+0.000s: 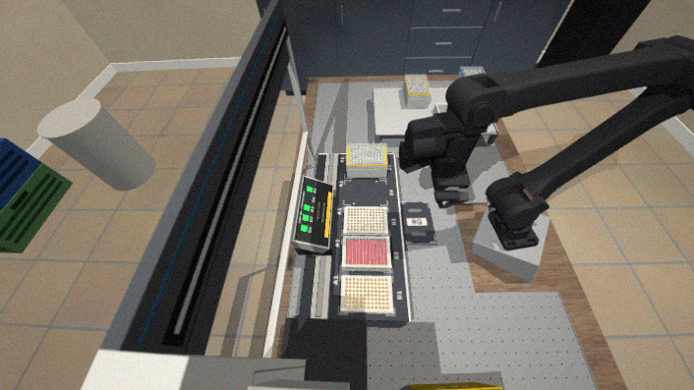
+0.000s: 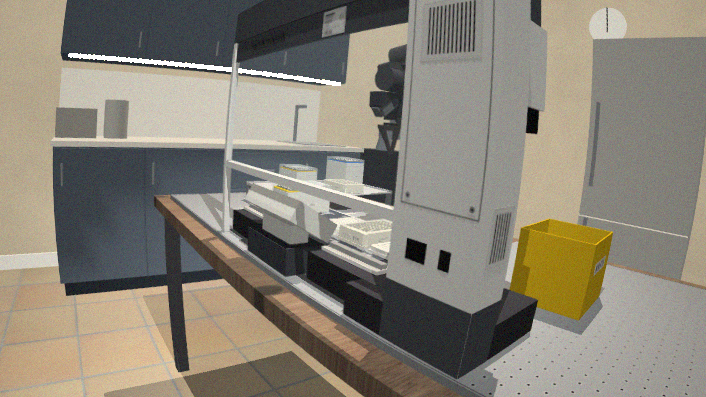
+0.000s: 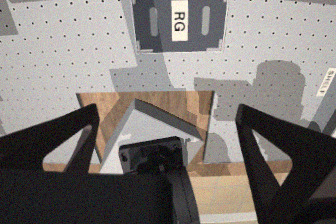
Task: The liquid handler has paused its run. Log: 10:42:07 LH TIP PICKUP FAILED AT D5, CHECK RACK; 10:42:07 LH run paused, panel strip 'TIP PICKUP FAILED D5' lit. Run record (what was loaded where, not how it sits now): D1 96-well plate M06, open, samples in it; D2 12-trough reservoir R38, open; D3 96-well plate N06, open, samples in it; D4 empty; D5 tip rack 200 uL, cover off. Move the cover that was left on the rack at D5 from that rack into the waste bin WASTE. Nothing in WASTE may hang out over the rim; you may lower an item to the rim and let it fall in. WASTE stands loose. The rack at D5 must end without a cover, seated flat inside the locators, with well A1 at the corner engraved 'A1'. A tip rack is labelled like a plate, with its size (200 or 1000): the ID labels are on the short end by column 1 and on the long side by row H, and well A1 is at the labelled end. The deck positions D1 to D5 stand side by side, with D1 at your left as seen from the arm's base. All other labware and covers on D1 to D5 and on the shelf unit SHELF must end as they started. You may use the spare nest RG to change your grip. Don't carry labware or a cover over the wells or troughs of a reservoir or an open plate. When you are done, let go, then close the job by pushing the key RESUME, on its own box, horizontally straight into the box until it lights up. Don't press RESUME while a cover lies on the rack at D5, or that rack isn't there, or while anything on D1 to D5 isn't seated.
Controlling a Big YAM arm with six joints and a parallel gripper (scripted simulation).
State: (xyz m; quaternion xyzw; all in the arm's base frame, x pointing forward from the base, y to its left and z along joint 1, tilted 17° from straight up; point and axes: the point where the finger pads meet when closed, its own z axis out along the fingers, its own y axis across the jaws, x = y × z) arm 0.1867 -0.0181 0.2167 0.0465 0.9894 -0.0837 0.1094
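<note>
The clear cover lies 210 mm to the right of my hand, 140 mm ahead of it and 110 mm below it. The rest, counted from my hand: spare nest RG (230 mm below, 20 mm to the right, 10 mm ahead); then green resume key (420 mm to the left, 150 mm below, 100 mm behind); then tip rack (210 mm to the right, 150 mm ahead, 130 mm below).
</note>
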